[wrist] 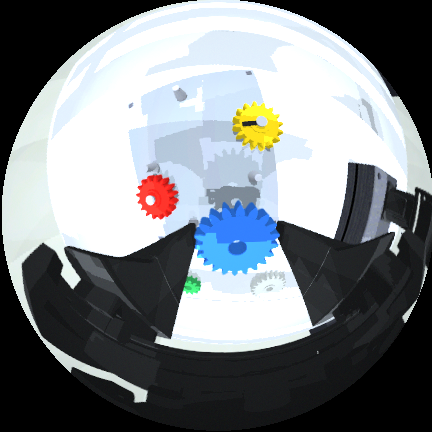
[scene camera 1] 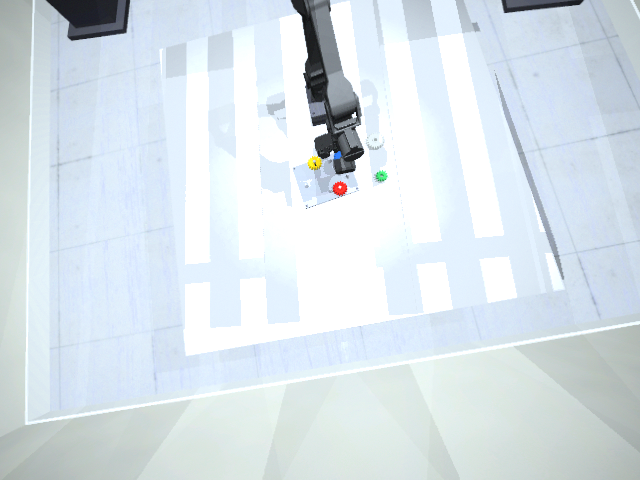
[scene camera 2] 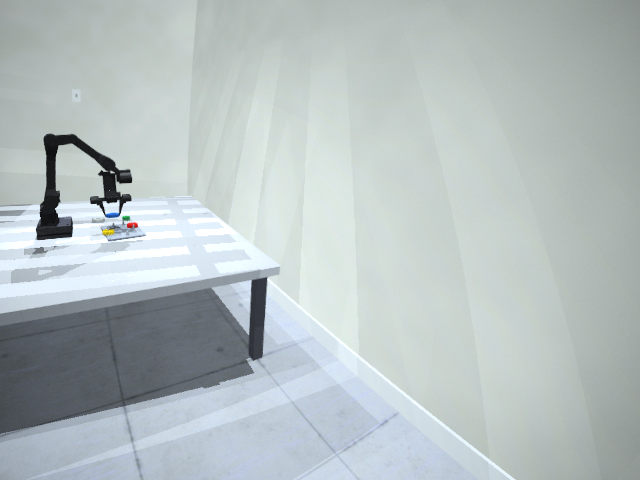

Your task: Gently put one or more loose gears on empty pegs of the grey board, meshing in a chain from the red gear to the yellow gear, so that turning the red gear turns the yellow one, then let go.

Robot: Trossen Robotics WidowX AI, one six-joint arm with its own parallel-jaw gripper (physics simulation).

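Pixels of known places: gripper, fingertip midpoint: (wrist: 236,227) (scene camera 1: 339,158) (scene camera 2: 112,216); arm's base, origin of the base link: (wrist: 388,202) (scene camera 1: 319,93) (scene camera 2: 49,223).
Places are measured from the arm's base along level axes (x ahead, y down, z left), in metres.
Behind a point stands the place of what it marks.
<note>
My gripper (scene camera 1: 336,156) @(x 0.269, y -0.008, z 0.061 m) (scene camera 2: 112,213) @(x 0.269, y -0.008, z 0.061 m) (wrist: 236,227) @(x 0.269, y -0.008, z 0.061 m) is shut on a large blue gear (scene camera 1: 337,154) @(x 0.260, y -0.020, z 0.054 m) (scene camera 2: 112,214) @(x 0.269, y -0.019, z 0.056 m) (wrist: 237,245) @(x 0.265, y -0.006, z 0.079 m), held roughly level above the robot-side part of the grey board (scene camera 1: 316,197) @(x 0.386, y 0.048, z -0.031 m) (scene camera 2: 130,235) @(x 0.354, y 0.048, z -0.076 m) (wrist: 225,100) @(x 0.290, y 0.048, z -0.061 m). A red gear (scene camera 1: 339,188) (scene camera 2: 132,225) @(x 0.360, y 0.037, z 0.040 m) (wrist: 161,197) @(x 0.349, y 0.033, z 0.055 m) and a yellow gear (scene camera 1: 314,163) @(x 0.261, y 0.030, z -0.032 m) (scene camera 2: 108,232) @(x 0.256, y 0.037, z -0.050 m) (wrist: 257,132) @(x 0.255, y 0.033, z -0.021 m) sit apart on board pegs. Empty pegs show in the wrist view, including one at the far edge (wrist: 179,93) @(x 0.338, y 0.035, z -0.062 m), one near the red gear and one below the yellow gear. The blue gear partly hides the pegs beneath it.
A small green gear (scene camera 1: 381,176) @(x 0.330, y 0.038, z 0.208 m) (scene camera 2: 126,218) @(x 0.324, y 0.046, z 0.198 m) (wrist: 192,285) @(x 0.314, y 0.040, z 0.204 m) and a white gear (scene camera 1: 375,141) @(x 0.188, y 0.039, z 0.198 m) (scene camera 2: 97,219) @(x 0.180, y 0.040, z 0.178 m) (wrist: 268,284) @(x 0.186, y 0.041, z 0.187 m) lie loose on the table beside the board. The arm's dark base (scene camera 2: 54,227) @(x 0.028, y 0.004, z -0.043 m) stands behind the board. Bright stripes and shadows cross the table.
</note>
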